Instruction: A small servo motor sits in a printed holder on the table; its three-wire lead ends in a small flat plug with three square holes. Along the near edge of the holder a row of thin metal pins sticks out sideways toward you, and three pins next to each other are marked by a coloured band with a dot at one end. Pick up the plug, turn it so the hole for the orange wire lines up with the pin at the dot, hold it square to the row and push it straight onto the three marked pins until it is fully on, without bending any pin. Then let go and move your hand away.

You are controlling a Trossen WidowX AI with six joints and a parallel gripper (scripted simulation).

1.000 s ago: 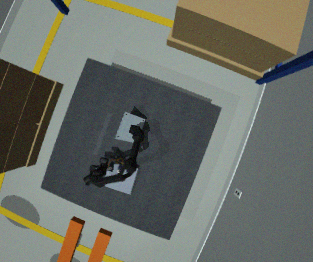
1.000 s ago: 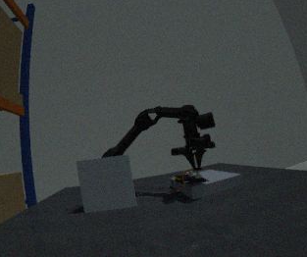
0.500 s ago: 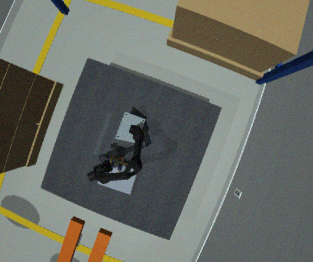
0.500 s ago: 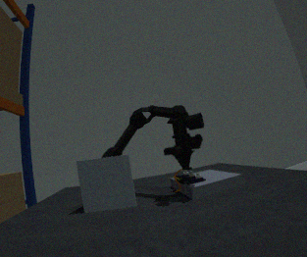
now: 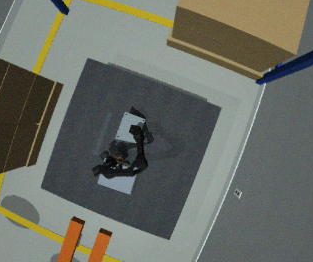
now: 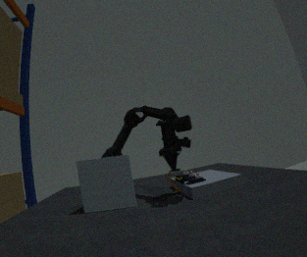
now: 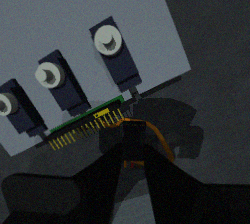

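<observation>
Now: gripper tip 3 cm short of the yellow marked band, 2 cm to the right of it and 4 cm above it. From my gripper tip the other things lie so: green strip: 3 cm ahead, 6 cm to the left, 7 cm below; then light grey holder: 19 cm ahead, 6 cm to the left, 9 cm below.
</observation>
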